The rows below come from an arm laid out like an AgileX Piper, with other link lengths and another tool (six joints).
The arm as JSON. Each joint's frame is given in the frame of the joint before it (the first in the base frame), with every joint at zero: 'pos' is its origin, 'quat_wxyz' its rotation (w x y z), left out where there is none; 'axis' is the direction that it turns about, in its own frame. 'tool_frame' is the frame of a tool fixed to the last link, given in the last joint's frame.
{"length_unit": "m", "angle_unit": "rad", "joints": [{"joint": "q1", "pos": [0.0, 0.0, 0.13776], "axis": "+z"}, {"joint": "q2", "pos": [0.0, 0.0, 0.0], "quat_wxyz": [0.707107, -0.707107, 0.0, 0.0], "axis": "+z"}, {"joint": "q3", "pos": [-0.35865, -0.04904, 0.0], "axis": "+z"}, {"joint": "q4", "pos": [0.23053, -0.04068, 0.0], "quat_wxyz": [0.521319, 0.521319, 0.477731, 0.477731], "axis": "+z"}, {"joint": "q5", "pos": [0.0, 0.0, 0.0], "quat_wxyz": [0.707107, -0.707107, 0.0, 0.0], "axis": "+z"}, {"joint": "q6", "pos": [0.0, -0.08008, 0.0], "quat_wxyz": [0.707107, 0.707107, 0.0, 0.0], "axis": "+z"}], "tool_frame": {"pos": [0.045, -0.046, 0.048], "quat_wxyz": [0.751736, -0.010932, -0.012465, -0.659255]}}
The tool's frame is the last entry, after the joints.
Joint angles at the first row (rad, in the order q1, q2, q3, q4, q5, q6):
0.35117 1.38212 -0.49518 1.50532 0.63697 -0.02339
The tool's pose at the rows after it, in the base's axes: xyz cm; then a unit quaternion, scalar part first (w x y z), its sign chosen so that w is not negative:
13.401 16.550 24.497 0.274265 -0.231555 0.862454 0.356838
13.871 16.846 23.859 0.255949 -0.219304 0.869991 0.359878
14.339 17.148 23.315 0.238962 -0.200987 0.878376 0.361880
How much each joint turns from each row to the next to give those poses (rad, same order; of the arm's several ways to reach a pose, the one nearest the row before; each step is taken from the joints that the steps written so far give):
0.00003 0.05762 0.00001 0.04742 -0.00194 -0.02979
-0.00001 0.04265 -0.00004 0.01509 0.00449 0.00180
-0.00001 0.03736 0.00001 0.01681 -0.00094 0.01315

